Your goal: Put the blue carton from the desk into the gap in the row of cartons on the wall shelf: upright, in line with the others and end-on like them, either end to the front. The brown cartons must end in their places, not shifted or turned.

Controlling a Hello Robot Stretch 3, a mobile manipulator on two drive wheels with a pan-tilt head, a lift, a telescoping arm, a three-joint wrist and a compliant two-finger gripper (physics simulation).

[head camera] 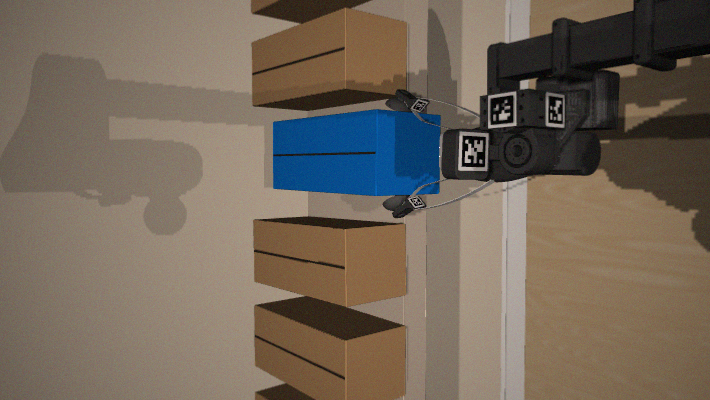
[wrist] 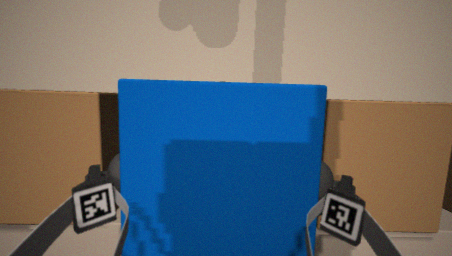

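Observation:
The blue carton [head camera: 325,137] [wrist: 220,115] is upright and end-on, between two brown cartons of the row. Its front end stands out beyond theirs, and its top shows above theirs in the wrist view. My gripper [head camera: 399,154] [wrist: 220,173] is shut on the blue carton, one finger at each side of its front end. The brown carton at its right [head camera: 375,60] [wrist: 387,165] is very close to it; a wider space separates it from the brown carton at its left [head camera: 375,265] [wrist: 50,155]. The blue carton's underside is hidden, so I cannot tell whether it touches the shelf.
The wall shelf [head camera: 415,285] [wrist: 35,240] carries the row. Another brown carton [head camera: 375,362] stands farther along at the bottom of the head view, and parts of others show at both picture edges. The wall [head camera: 125,300] is behind the row. My wrist and arm reach in from the right.

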